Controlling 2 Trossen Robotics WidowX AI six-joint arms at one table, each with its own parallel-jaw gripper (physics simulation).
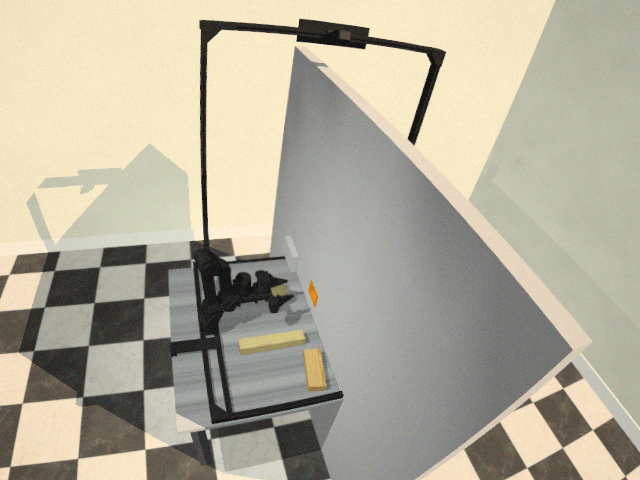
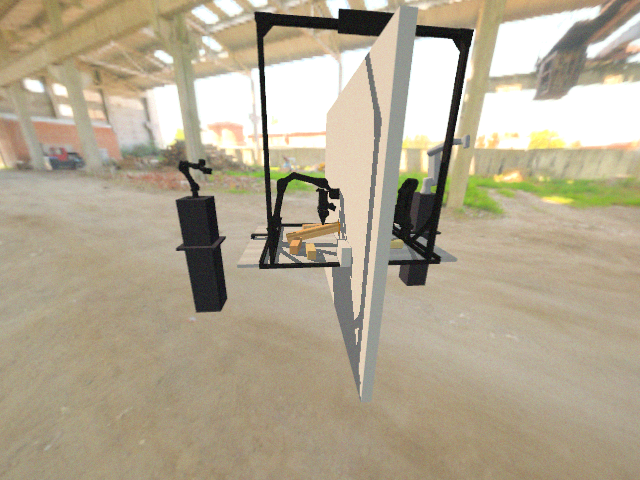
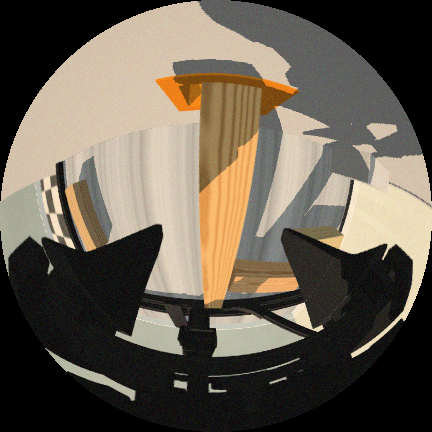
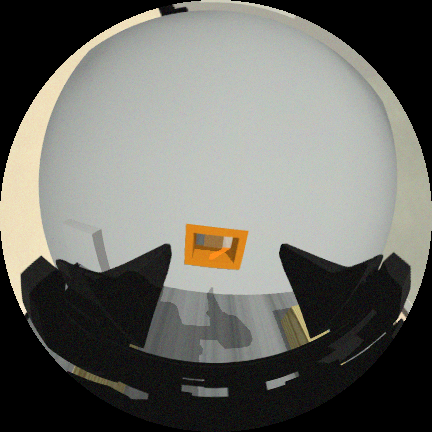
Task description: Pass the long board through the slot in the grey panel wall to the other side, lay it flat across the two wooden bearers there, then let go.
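Frame: origin at the left arm's base, x ahead, y left, z up, level; centimetres.
Seen in the pictures: left gripper, fingertip midpoint: (image 2: 322, 223) (image 3: 224, 232); right gripper, fingertip midpoint: (image 1: 290, 288) (image 4: 227, 250); left arm's base at its link origin: (image 3: 199, 310); right arm's base at its link origin: (image 1: 208, 328) (image 2: 404, 236).
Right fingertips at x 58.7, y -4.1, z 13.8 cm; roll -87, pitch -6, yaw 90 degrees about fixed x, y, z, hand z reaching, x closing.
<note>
Offsets run from my right fingertips to a thing's top centre. "spot": to the spot under its first point.
The long board (image 2: 312, 232) (image 3: 227, 200) slopes up to the orange-framed slot @[spot: dx -11.5, dy -2.2, dz -7.9 cm] (image 1: 313, 293) (image 3: 172, 95) (image 4: 215, 231) in the grey panel wall (image 1: 387, 258) (image 2: 351, 155) (image 3: 125, 65) (image 4: 215, 125). Its far end is at the opening; no board sticks out on the far side. My left gripper (image 2: 323, 222) (image 3: 224, 232) is open above the board, with nothing between its fingers. My right gripper (image 1: 290, 288) (image 4: 227, 250) is open and empty across the wall, facing the slot. One bearer @[dx +9.9, dy +14.8, dz -11.3 cm] (image 1: 271, 342) (image 4: 295, 327) lies to its side; the other bearer @[dx +10.9, dy -11.6, dz -11.3 cm] (image 1: 278, 290) (image 4: 95, 376) is partly hidden by it.
A wood block @[dx -3.0, dy +29.5, dz -11.9 cm] (image 1: 314, 369) lies by the wall on the far side. On the board's side, an orange-brown block @[dx -43.3, dy -11.2, dz -10.7 cm] (image 2: 294, 246) and a yellow block @[dx -35.1, dy -21.7, dz -10.7 cm] (image 2: 310, 251) stand near the board. Another block (image 3: 265, 275) lies beside its lower end. A black frame (image 1: 204, 129) (image 2: 263, 103) surrounds the tables.
</note>
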